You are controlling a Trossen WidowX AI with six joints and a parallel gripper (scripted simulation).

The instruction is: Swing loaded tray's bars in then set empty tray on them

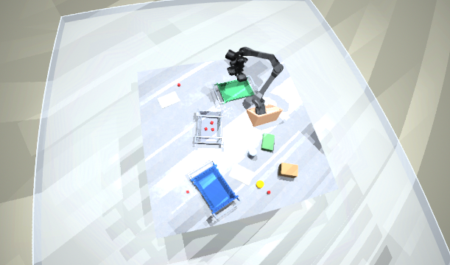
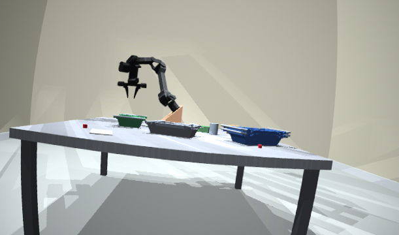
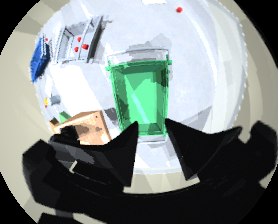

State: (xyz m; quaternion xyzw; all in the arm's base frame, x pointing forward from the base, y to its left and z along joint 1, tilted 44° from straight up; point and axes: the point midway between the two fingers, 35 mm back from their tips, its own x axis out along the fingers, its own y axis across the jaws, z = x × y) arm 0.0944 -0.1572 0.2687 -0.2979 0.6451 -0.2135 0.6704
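Now: the green tray 13 cm below my gripper tip, 2 cm to the left of it and 1 cm behind it. Round my gripper tip: grey cylinder: 54 cm to the left, 14 cm below, 3 cm ahead; tan block: 72 cm to the left, 19 cm behind, 14 cm below; green block: 49 cm to the left, 15 cm below, 12 cm behind.
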